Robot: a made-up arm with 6 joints. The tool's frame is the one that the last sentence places.
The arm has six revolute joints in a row. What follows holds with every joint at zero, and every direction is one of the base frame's. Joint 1 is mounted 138.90 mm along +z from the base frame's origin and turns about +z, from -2.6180 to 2.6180 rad. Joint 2 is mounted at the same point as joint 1 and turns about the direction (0.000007, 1, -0.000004), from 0.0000 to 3.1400 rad. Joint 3 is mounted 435.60 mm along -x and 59.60 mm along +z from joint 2 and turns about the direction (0.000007, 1, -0.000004), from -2.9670 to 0.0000 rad. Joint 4 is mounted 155.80 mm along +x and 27.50 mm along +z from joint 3 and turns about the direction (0.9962, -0.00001, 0.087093), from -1.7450 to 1.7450 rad. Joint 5 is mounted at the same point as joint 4 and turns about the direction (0.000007, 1, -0.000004), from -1.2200 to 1.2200 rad. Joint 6 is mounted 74.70 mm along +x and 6.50 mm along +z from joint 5 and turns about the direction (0.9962, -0.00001, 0.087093), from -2.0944 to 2.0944 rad. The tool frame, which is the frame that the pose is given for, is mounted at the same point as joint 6; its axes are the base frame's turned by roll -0.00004, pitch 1.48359 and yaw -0.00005 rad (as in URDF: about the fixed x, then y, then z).
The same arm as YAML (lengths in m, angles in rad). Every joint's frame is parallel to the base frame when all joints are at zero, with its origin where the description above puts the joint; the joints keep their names.
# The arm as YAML. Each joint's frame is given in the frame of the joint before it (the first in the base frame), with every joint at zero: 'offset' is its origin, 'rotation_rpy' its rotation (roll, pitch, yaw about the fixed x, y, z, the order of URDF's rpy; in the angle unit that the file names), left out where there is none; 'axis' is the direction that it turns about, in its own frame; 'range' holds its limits. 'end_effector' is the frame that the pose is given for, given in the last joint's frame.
length_unit: m
angle_unit: rad
chain:
  - id: joint 1
    offset: [0.0, 0.0, 0.1389]
    axis: [0.0, 0.0, 1.0]
    range: [-2.618, 2.618]
  - id: joint 2
    offset: [0.0, 0.0, 0.0]
    axis: [0.0, 1.0, 0.0]
    range: [0.0, 3.14]
  - id: joint 3
    offset: [-0.4356, 0.0, 0.0596]
    axis: [0.0, 1.0, 0.0]
    range: [-2.967, 0.0]
  - id: joint 4
    offset: [0.1558, 0.0, 0.0275]
    axis: [0.9962, 0.0, 0.0871]
    range: [-1.745, 1.745]
  - id: joint 5
    offset: [0.0, 0.0, 0.0]
    axis: [0.0, 1.0, 0.0]
    range: [-1.22, 1.22]
  - id: joint 6
    offset: [0.0747, 0.0, 0.0065]
    axis: [0.9962, 0.0, 0.0871]
    range: [-2.0944, 2.0944]
end_effector:
  offset: [0.0, 0.0, 0.0]
  rotation_rpy: [0.0, 1.4836, -0.0001]

